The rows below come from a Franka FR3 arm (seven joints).
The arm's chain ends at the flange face. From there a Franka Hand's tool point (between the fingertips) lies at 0.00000 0.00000 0.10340 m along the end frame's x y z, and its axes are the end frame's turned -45 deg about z.
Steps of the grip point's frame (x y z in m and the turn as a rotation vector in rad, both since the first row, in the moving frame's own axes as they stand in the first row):
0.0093, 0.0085, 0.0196, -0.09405, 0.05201, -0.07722
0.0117, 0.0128, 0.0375, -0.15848, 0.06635, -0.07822
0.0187, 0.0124, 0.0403, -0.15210, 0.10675, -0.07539
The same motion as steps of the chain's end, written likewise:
0.0018, -0.0032, 0.0202, -0.02973, 0.10328, -0.07722
0.0007, -0.0053, 0.0390, -0.06515, 0.15898, -0.07822
0.0031, -0.0070, 0.0421, -0.03207, 0.18303, -0.07539

